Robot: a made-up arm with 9 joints.
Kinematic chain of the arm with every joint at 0, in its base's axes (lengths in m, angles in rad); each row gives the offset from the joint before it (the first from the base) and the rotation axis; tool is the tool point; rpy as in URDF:
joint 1: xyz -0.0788 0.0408 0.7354 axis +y
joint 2: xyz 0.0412 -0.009 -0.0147 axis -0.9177 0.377 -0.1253
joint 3: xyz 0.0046 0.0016 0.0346 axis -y
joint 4: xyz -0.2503 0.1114 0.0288 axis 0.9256 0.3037 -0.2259
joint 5: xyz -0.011 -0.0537 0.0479 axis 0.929 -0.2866 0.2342
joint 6: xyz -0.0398 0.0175 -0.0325 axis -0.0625 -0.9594 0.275
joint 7: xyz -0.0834 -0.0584 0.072 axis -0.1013 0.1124 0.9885
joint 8: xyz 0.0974 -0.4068 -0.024 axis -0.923 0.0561 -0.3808
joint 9: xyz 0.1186 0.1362 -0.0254 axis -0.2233 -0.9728 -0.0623
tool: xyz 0.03 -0.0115 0.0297 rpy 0 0 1.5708
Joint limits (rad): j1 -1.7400..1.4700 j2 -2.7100..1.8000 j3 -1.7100..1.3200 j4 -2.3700..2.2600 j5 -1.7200..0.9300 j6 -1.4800..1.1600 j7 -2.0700..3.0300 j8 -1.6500..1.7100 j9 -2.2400..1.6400
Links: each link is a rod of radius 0.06 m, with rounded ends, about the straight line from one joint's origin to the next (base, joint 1, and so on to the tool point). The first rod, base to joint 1, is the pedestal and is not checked.
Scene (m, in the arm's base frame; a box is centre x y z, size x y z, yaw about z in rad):
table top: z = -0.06
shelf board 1: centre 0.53 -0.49 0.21 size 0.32 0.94 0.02 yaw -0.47
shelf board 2: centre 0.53 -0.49 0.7 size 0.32 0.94 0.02 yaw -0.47
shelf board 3: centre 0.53 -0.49 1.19 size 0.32 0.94 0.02 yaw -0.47
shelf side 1: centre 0.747 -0.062 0.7 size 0.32 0.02 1 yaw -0.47
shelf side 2: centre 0.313 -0.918 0.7 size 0.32 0.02 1 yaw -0.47
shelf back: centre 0.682 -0.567 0.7 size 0.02 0.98 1 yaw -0.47
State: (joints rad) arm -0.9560 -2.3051 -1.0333 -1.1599 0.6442 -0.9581 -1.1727 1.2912 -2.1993
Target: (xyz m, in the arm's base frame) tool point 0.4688 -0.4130 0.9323
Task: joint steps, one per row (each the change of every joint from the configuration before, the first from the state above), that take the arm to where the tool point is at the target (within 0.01 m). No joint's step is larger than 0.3 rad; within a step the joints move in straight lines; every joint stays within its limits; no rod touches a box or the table.
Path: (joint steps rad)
1: 0.1335 0.2101 0.0477 0.0138 0.0953 0.0700 0.1933 -0.2121 -0.0136
2: 0.1334 0.2101 0.0477 0.0138 0.0952 0.0700 0.1933 -0.2121 -0.0135
3: 0.1335 0.2100 0.0477 0.0139 0.0953 0.0700 0.1933 -0.2121 -0.0136
4: -0.2249 -0.0166 -0.0726 -0.1247 0.0000 -0.0144 0.0450 0.0180 0.0006
5: -0.2250 -0.0166 -0.0726 -0.1246 0.0000 -0.0144 0.0451 0.0179 0.0006
6: -0.2249 -0.0167 -0.0726 -0.1246 0.0000 -0.0143 0.0450 0.0180 0.0005
7: 0.0131 -0.1956 -0.0787 0.0799 -0.0717 -0.0682 -0.2023 0.2097 0.0199
8: 0.0130 -0.1957 -0.0787 0.0799 -0.0717 -0.0682 -0.2024 0.2096 0.0198

